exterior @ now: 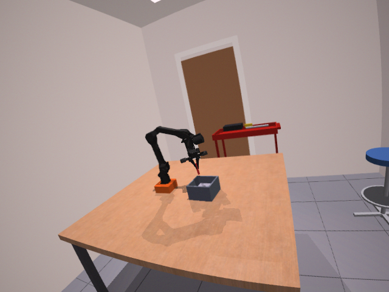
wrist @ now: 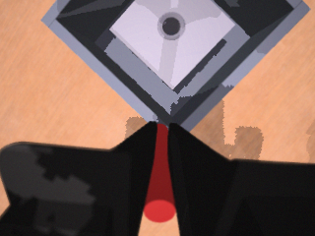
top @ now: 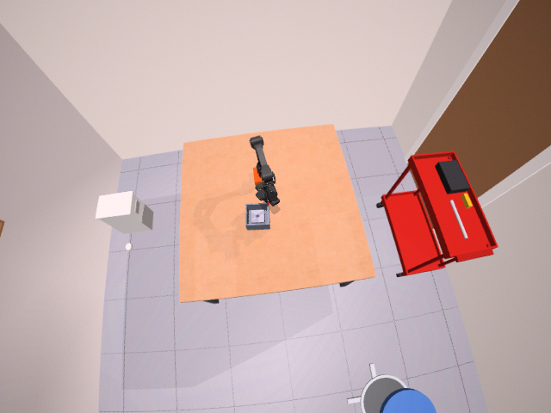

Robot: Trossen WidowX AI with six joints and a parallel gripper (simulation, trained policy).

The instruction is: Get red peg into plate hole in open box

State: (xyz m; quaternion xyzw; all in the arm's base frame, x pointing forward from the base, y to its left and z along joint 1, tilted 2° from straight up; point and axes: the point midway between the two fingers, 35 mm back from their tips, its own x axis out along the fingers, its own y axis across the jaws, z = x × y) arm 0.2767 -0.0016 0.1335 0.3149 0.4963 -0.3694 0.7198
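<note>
Now: the plate 11 cm below my gripper tip, 7 cm to the right of it and 5 cm ahead of it. Also, from my gripper tip: red peg: 2 cm to the left, 1 cm behind; then grey box: 13 cm below, 7 cm to the right, 5 cm ahead.
</note>
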